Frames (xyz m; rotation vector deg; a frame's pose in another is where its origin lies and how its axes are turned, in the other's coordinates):
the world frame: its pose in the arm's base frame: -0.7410 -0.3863 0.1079 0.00 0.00 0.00
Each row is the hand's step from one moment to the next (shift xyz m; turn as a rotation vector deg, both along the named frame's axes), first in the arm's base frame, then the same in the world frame.
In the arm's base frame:
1: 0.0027 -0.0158 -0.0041 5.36 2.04 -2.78
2: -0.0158 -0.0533 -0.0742 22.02 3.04 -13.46
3: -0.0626 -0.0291 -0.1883 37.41 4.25 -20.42
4: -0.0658 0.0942 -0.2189 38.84 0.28 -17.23
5: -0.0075 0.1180 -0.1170 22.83 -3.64 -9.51
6: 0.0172 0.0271 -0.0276 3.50 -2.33 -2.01
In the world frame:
1: 0.0027 -0.0158 -0.0041 5.36 2.04 -2.78
2: -0.0158 -0.0533 -0.0742 22.02 3.04 -13.46
3: -0.0626 -0.0291 -0.1883 37.41 4.25 -20.42
4: -0.0658 0.0942 -0.2189 38.84 0.28 -17.23
5: -0.0075 0.1180 -0.1170 22.83 -3.64 -9.51
6: 0.0172 0.0271 -0.0276 3.50 -2.33 -2.01

